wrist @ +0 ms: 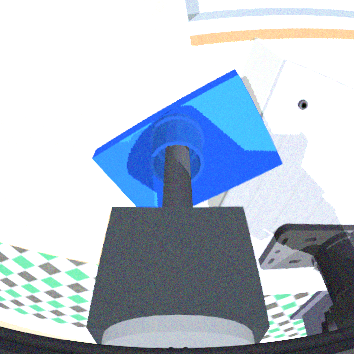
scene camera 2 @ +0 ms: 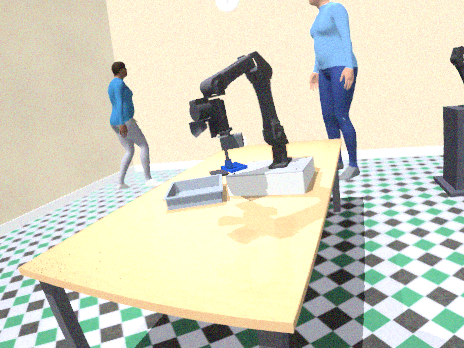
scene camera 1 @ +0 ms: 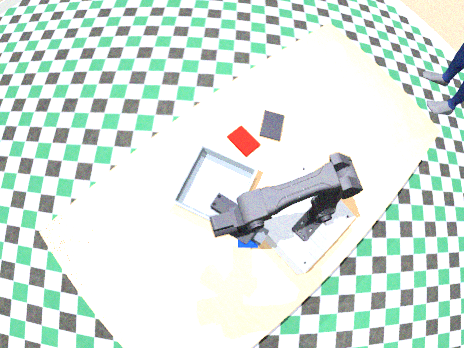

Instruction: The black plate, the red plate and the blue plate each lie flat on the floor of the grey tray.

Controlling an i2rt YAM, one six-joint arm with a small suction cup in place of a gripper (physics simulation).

Observation:
The suction cup (wrist: 175,128) holds a blue plate (wrist: 237,147), which touches nothing else. On the table rests a grey tray (scene camera 1: 211,171).
The grey tray also shows in the wrist view (wrist: 184,25) and in scene camera 2 (scene camera 2: 207,190).

